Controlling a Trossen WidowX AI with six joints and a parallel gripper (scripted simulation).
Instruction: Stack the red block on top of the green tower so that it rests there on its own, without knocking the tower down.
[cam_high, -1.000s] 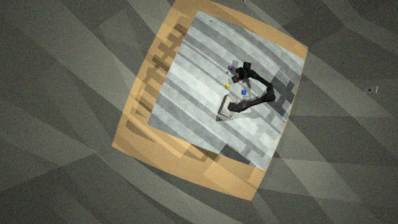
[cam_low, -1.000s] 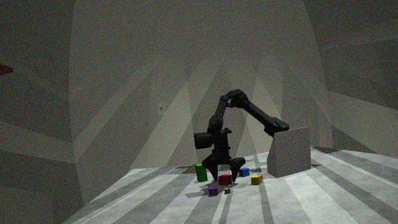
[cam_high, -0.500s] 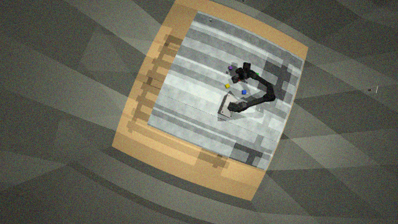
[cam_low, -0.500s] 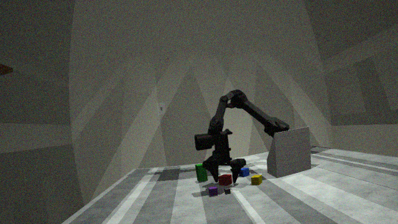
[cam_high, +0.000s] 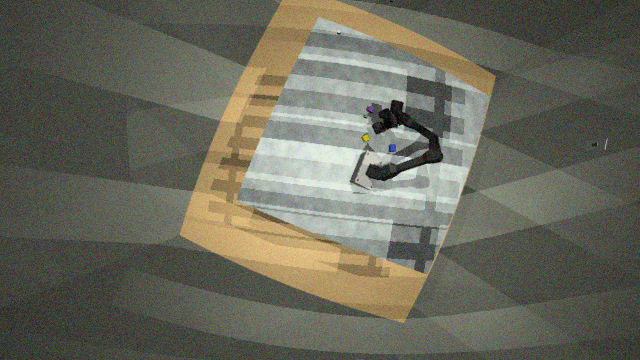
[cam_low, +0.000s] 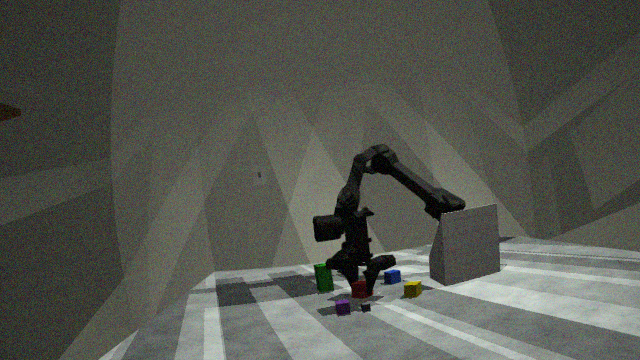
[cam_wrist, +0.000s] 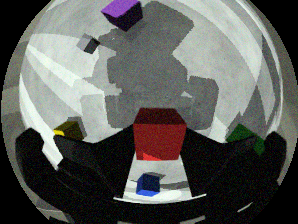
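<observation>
My gripper tip is 13 cm to the right of the small dark cube. Round my gripper tip: blue cube: 10 cm to the right, 10 cm behind, 1 cm above; purple cube: 12 cm to the left, 6 cm ahead, 1 cm above; red block: 1 cm above.
</observation>
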